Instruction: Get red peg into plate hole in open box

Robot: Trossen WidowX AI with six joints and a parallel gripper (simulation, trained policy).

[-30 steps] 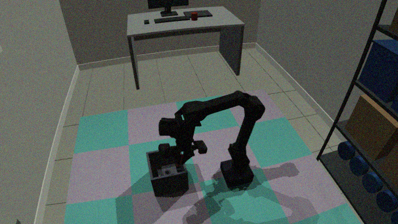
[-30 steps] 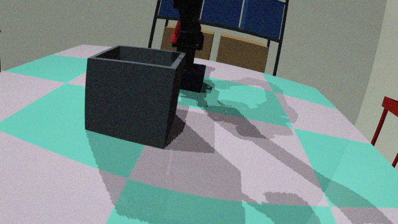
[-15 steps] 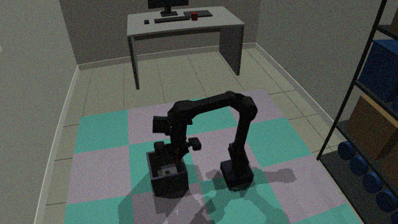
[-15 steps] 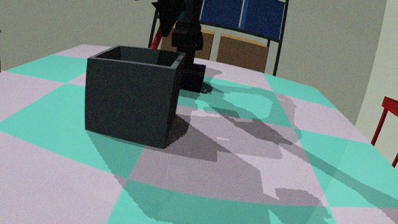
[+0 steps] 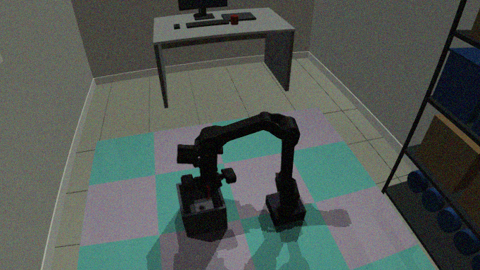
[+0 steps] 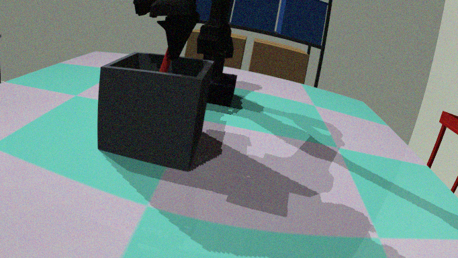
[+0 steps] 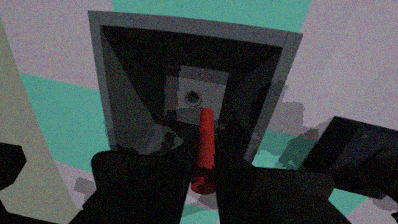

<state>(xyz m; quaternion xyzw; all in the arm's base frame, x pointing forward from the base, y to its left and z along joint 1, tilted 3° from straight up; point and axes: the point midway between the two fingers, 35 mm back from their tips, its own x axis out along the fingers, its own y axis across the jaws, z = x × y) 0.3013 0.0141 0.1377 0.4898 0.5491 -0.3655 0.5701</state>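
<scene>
Right now the grey plate is 3 cm ahead of my gripper tip, 1 cm to the right of it and 9 cm below it. Round my gripper tip: red peg (1 cm to the right, 1 cm above).
</scene>
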